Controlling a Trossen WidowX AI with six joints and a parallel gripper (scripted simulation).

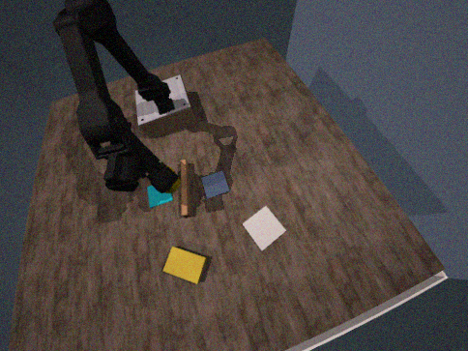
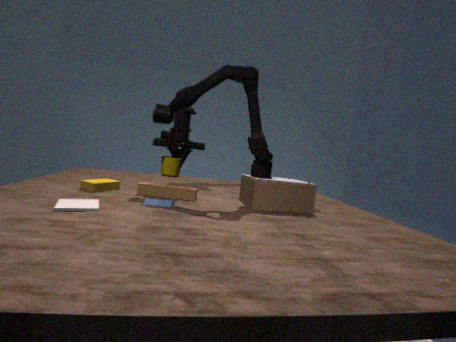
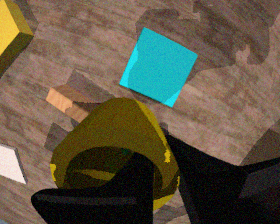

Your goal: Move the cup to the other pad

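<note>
Right now my gripper tip is 110 mm above the cyan pad, 60 mm to the left of it and 10 mm short of it. Also, from my gripper tip: wooden bar (90 mm below, 40 mm to the left, 30 mm ahead); pale blue pad (150 mm to the left, 110 mm below, 60 mm ahead); yellow cup (20 mm ahead, 10 mm to the left).
</note>
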